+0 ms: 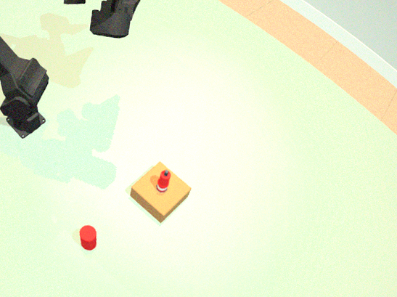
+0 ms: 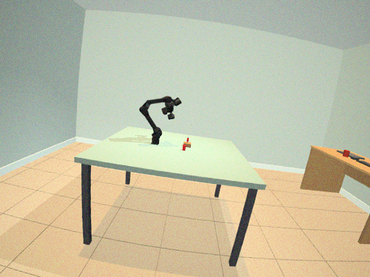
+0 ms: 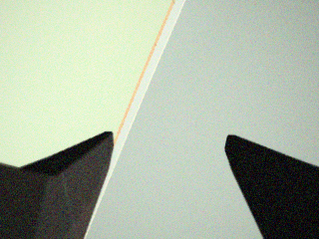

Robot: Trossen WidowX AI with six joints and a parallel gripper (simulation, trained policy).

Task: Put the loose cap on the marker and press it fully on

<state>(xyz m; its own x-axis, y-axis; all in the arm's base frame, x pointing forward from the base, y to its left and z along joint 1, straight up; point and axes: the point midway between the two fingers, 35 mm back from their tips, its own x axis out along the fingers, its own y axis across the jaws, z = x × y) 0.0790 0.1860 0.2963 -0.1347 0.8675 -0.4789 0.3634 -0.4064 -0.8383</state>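
My gripper tip is 290 mm to the left of the red cap, 260 mm above it and 200 mm short of it. Round my gripper tip: tan holder block (260 mm below, 230 mm ahead, 140 mm to the right).
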